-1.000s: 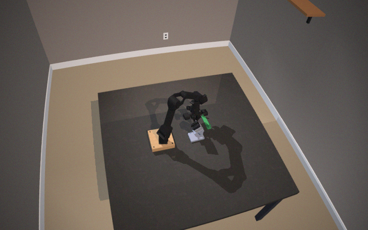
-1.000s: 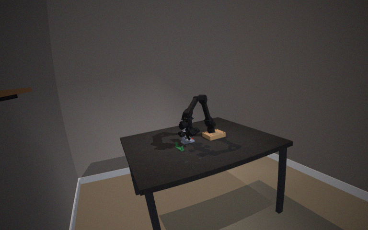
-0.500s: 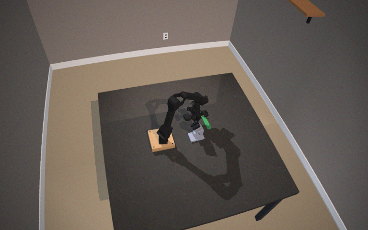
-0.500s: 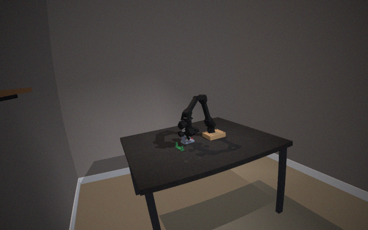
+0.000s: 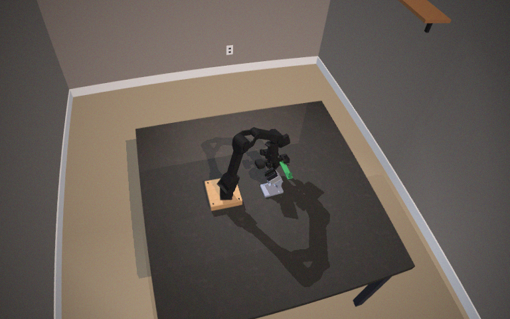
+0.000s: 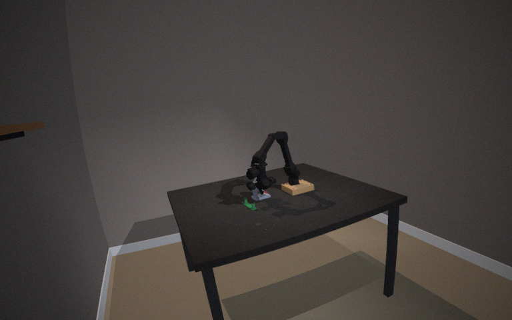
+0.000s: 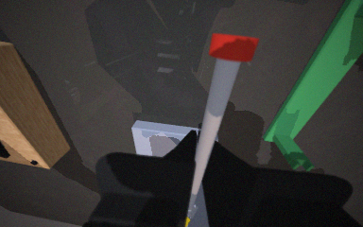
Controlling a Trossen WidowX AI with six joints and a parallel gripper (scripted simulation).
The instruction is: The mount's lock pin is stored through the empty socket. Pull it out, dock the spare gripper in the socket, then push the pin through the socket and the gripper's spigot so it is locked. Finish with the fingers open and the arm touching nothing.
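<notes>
Right now my gripper tip is 7 cm to the left of the grey mount and 1 cm short of it. Round my gripper tip: green strip: 9 cm ahead, 6 cm to the left, 2 cm below; then spare gripper: 8 cm to the right, 7 cm above.
</notes>
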